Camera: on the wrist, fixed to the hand. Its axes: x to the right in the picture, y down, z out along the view.
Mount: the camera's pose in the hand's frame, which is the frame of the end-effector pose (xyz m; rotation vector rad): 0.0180 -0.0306 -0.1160 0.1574 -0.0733 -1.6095
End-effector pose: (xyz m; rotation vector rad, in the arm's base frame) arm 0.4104 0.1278 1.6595 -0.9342 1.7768 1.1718
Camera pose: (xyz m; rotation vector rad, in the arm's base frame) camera 0.4050 0.0066 1.6622 -1.6232 0.5395 -0.0092
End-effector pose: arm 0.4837 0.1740 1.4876 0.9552 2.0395 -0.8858
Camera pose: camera 0.4146 0.2579 1.5415 0.9378 -2.4272 1.7494
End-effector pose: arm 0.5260 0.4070 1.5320 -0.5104 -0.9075 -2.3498
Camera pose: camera 0.4765 0.3377 1.4456 -0.2576 1.1001 1.9370
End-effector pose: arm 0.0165 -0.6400 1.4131 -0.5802 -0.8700 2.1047
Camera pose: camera 0.0947 -0.5663 1.3568 0.2993 -0.7417 0.6791
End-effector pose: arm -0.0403 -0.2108 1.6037 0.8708 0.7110 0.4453
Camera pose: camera -0.1094 -0.1554 1.5208 0.2375 1.1425 -1.0794
